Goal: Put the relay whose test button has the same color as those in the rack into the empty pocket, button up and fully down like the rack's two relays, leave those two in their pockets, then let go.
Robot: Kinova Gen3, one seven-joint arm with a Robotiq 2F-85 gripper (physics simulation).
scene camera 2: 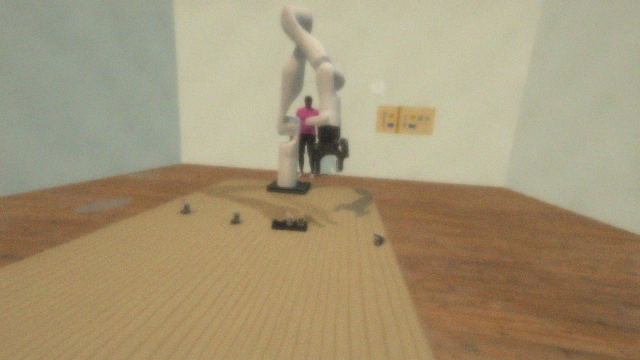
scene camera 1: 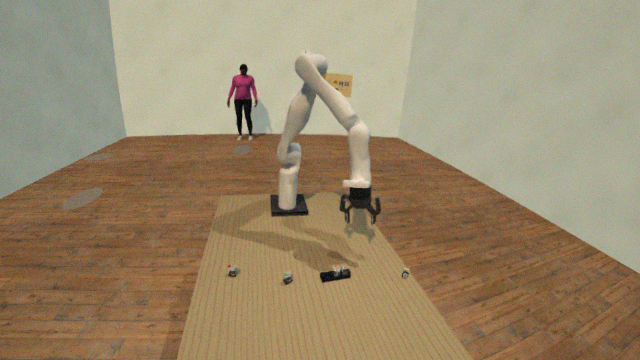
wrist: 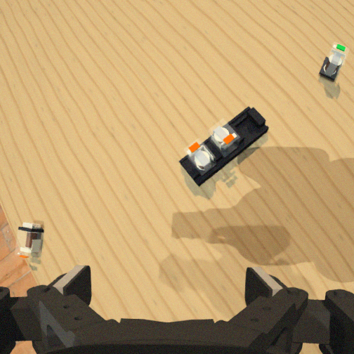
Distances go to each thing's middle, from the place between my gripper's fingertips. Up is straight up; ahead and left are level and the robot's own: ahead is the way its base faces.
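Black rack (wrist: 249,124): 160 mm below my hand, 100 mm to the right of it, 80 mm ahead of it.
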